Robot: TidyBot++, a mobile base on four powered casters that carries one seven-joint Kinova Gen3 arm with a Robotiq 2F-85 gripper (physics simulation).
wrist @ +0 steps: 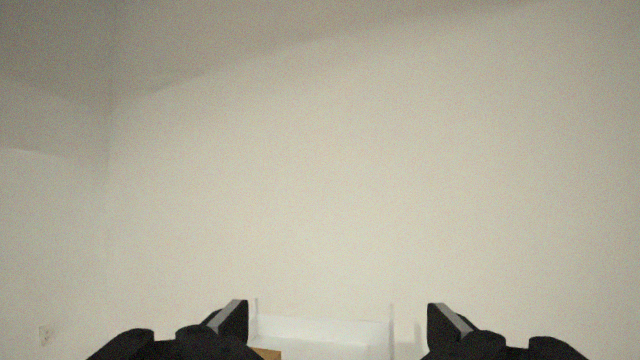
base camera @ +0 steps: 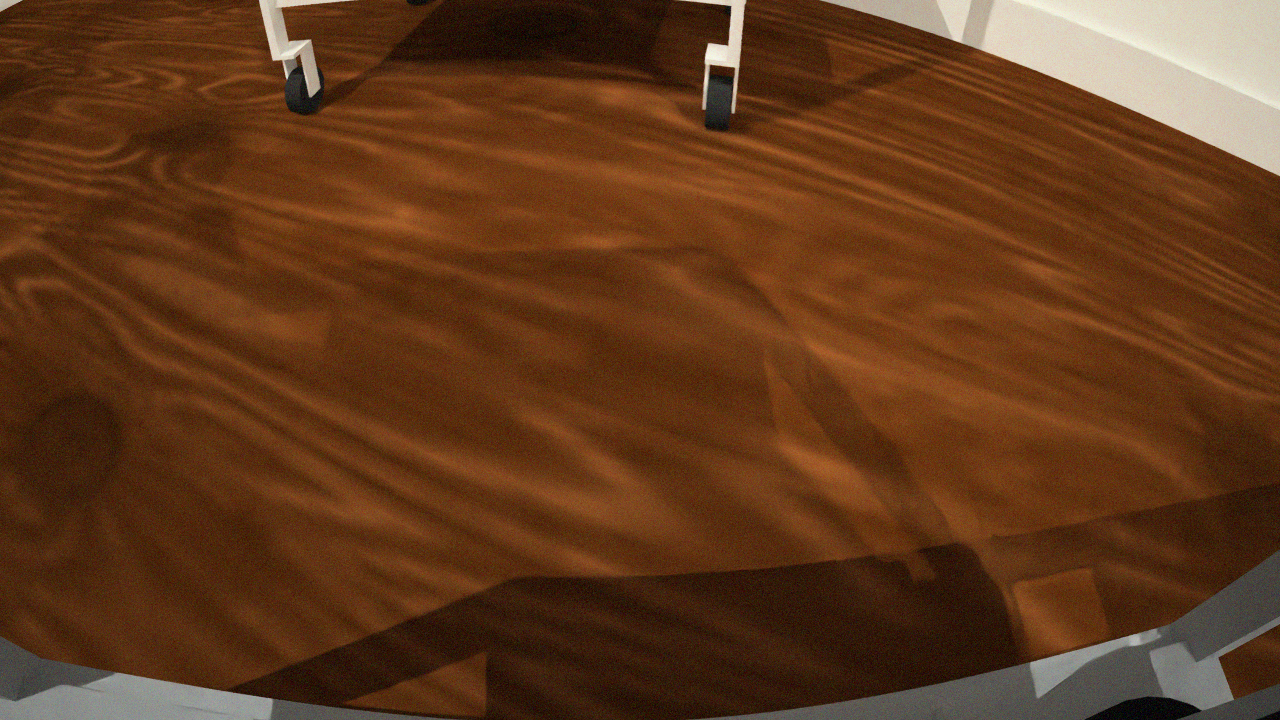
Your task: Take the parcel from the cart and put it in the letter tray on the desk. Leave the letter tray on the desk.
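Places are measured from the arm's base along level axes (x up, y back, z right), in millimetres.
Where they show: gripper, fingertip midpoint: (wrist: 337, 322).
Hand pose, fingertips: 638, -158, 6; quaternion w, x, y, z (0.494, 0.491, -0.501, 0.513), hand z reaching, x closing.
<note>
After its pixels a point has its place, as x, y, z.
The white cart (base camera: 733, 35) @(-290, -640, 109) (wrist: 320, 327) @(306, -1016, -32) stands ahead; its legs and dark wheels show at the top of the base camera view, and the back of its top tier shows at the bottom of the wrist view. A brown piece, which looks like the parcel (wrist: 268, 354) @(316, -813, -157), shows at the bottom edge of the wrist view, on the cart's left side and partly hidden by the left finger. My gripper (wrist: 337, 322) @(639, -158, 6) is open, with nothing between its fingers, and points toward the wall beyond the cart. The desk and the letter tray do not show in either view.
A pale wall (base camera: 1163, 44) @(-291, -841, 746) (wrist: 350, 175) @(792, -1172, 83) rises behind the cart and meets another wall at a corner on the left. A wall outlet (wrist: 46, 335) @(2, -1603, -1536) is low at the left. Wooden floor (base camera: 537, 358) @(-396, -399, -35) lies between my base and the cart's wheels.
</note>
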